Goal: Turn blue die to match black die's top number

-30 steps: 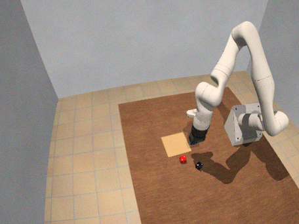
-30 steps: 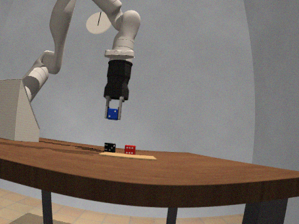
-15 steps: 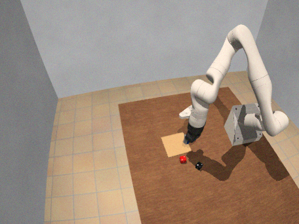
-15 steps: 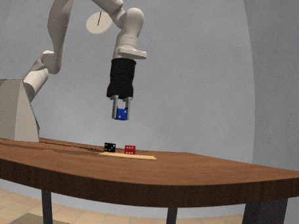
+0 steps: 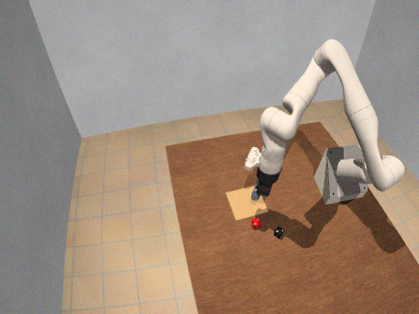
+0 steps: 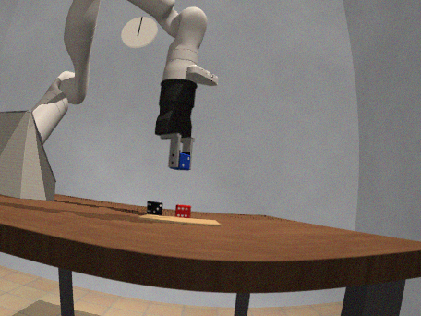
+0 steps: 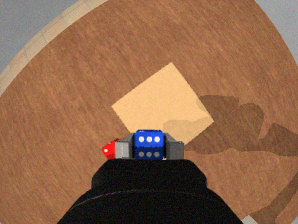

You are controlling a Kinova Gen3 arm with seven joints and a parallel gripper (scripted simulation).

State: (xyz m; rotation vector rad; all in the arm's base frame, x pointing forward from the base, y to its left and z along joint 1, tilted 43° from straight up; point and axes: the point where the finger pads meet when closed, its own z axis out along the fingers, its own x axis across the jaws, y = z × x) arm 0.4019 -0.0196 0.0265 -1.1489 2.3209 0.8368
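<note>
The tan mat lies 10 mm ahead of my hand, 40 mm to the right of it and 120 mm below it. Also, from my hand: red die: 10 mm ahead, 70 mm to the left, 100 mm below; then black die: 60 mm behind, 130 mm to the left, 100 mm below; then blue die: right at my hand.
</note>
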